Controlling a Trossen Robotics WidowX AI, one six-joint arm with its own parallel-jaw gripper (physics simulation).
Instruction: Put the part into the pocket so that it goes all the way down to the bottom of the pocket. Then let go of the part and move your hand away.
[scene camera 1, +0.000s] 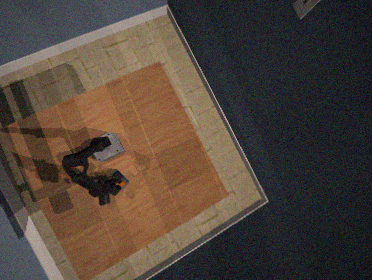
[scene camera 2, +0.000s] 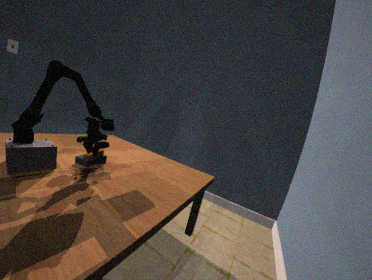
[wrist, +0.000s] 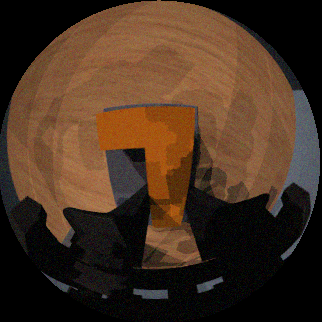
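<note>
An orange L-shaped part is between my fingers. My gripper is shut on the part's long leg. The dark grey block with the pocket stands on the table under the part. In the wrist view the part covers much of the block, and its short leg reaches past the block's left edge. A thin strip of block shows along the top and right. A dark bit of the pocket shows at the inner corner; the rest is hidden.
The wooden table carries the arm's light grey base box, which stands near the block. The arm arches between them. Dark shadows fall across the table. The table's edge and a leg show in the second scene view.
</note>
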